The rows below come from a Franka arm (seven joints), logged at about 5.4 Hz.
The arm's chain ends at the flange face. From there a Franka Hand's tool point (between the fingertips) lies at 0.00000 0.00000 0.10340 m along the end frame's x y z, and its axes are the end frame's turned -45 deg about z.
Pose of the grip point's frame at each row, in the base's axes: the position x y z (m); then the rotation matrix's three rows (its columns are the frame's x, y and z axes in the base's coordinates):
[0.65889, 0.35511, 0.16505], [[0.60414, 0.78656, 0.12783], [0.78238, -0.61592, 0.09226], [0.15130, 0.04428, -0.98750]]
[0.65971, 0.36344, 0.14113], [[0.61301, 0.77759, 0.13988], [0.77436, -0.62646, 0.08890], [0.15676, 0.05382, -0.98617]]
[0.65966, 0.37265, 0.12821], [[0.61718, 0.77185, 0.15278], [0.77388, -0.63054, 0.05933], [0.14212, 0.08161, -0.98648]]
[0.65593, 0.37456, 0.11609], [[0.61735, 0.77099, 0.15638], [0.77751, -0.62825, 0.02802], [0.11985, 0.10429, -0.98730]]
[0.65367, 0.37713, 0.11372], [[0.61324, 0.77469, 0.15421], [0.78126, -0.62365, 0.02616], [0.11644, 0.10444, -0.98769]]
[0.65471, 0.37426, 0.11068], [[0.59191, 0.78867, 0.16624], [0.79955, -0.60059, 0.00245], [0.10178, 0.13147, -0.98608]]
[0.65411, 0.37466, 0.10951], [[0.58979, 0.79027, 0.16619], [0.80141, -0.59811, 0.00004], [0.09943, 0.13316, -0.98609]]
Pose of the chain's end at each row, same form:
[0.64567, 0.34557, 0.26716], [[0.98337, 0.12899, 0.12783], [0.11770, -0.98875, 0.09226], [0.13830, -0.07567, -0.98750]]
[0.64525, 0.35425, 0.24310], [[0.98330, 0.11638, 0.13988], [0.10458, -0.99053, 0.08890], [0.14890, -0.07279, -0.98617]]
[0.64386, 0.36652, 0.23021], [[0.98219, 0.10937, 0.15278], [0.10136, -0.99307, 0.05933], [0.15820, -0.04279, -0.98648]]
[0.63976, 0.37166, 0.21818], [[0.98170, 0.10864, 0.15638], [0.10554, -0.99402, 0.02802], [0.15849, -0.01100, -0.98730]]
[0.63772, 0.37443, 0.21585], [[0.98141, 0.11416, 0.15421], [0.11145, -0.99342, 0.02616], [0.15619, -0.00849, -0.98769]]
[0.63752, 0.37401, 0.21264], [[0.97622, 0.13913, 0.16624], [0.14069, -0.99005, 0.00245], [0.16493, 0.02099, -0.98608]]
[0.63693, 0.37466, 0.21147], [[0.97585, 0.14176, 0.16619], [0.14375, -0.98961, 0.00004], [0.16447, 0.02385, -0.98609]]

